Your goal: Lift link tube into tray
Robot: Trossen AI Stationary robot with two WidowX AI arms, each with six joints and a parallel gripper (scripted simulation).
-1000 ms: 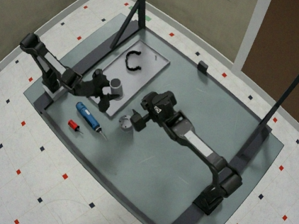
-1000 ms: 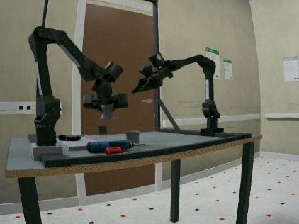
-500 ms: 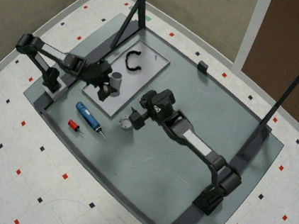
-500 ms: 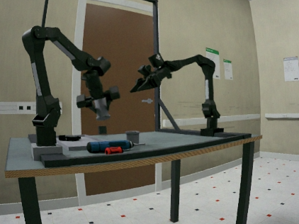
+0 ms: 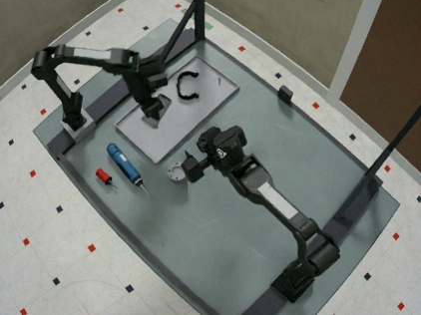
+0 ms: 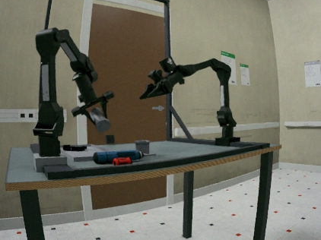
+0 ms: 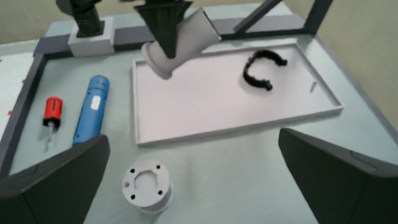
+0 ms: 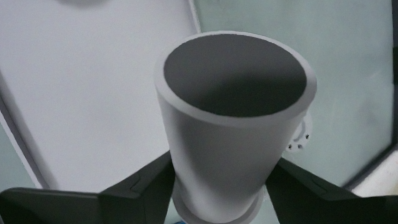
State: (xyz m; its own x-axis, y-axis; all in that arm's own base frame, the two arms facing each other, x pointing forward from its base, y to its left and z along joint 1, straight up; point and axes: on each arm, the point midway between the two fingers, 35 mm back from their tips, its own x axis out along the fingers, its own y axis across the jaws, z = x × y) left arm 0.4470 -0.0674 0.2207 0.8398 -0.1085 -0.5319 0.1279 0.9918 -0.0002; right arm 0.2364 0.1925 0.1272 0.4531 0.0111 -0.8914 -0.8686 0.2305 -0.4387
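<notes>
Now: right hand 12 cm past the flat grey tray, 1 cm to the left of it and 16 cm above it. Round my right hand: joint module 8 cm ahead, 16 cm to the left, 14 cm below; red tool 24 cm ahead, 2 cm to the right, 15 cm below; grey link tube 1 cm behind, 1 cm to the left, 1 cm below.
</notes>
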